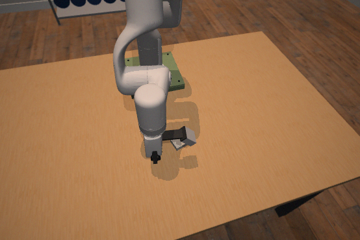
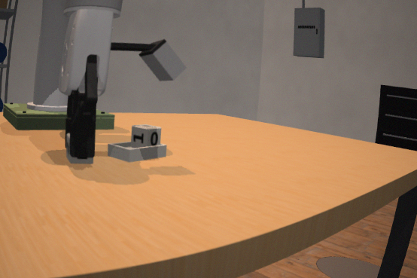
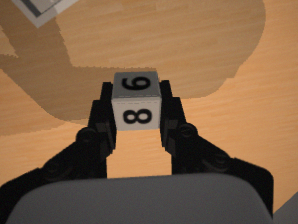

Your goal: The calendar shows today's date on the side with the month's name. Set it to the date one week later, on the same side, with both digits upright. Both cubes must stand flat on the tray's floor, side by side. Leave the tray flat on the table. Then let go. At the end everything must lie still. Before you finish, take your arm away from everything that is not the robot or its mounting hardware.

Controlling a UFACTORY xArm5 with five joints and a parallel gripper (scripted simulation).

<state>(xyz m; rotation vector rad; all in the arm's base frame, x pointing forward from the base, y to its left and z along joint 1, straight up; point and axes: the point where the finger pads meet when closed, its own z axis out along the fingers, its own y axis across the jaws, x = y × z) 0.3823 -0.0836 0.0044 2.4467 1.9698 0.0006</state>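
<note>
My gripper is now 10 mm above the digit cube. Round my hand: tray (30 mm behind, 110 mm to the left, 20 mm below).
</note>
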